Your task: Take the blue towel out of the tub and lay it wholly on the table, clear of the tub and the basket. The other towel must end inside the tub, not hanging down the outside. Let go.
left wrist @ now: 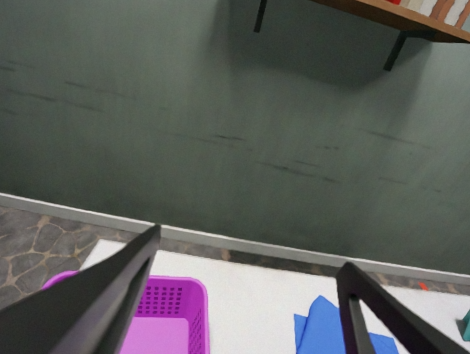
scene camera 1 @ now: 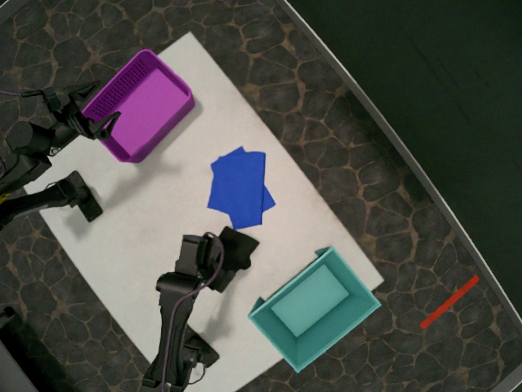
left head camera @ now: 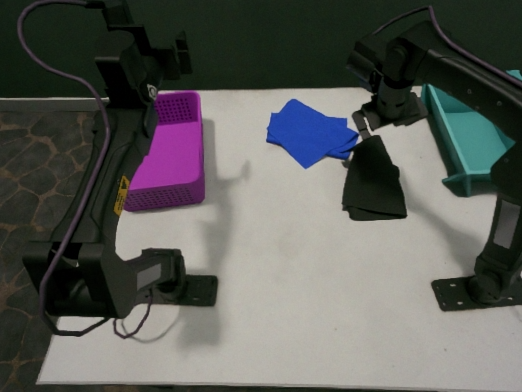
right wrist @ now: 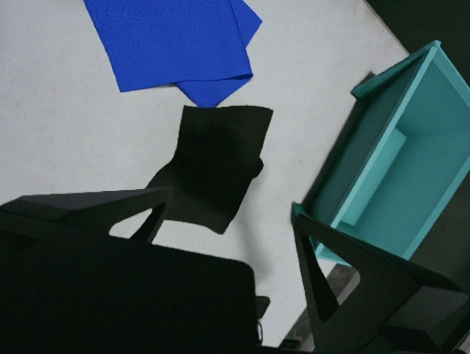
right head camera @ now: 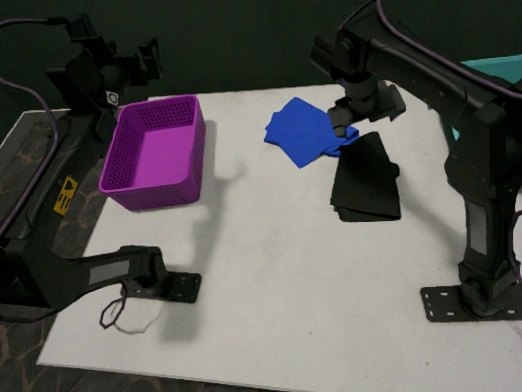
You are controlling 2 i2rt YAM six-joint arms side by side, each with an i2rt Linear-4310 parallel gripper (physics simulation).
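Note:
The blue towel lies folded on the table, apart from the tub and basket. The black towel lies on the table beside it, its edge at a blue corner. The teal tub stands to the right; its inside looks empty in scene camera 1. My right gripper is open above the table by the black towel, holding nothing. My left gripper is open and empty, raised near the basket.
The magenta basket stands at the left of the table. A red bar lies on the floor beyond the tub. A wall shelf shows high up in the left wrist view.

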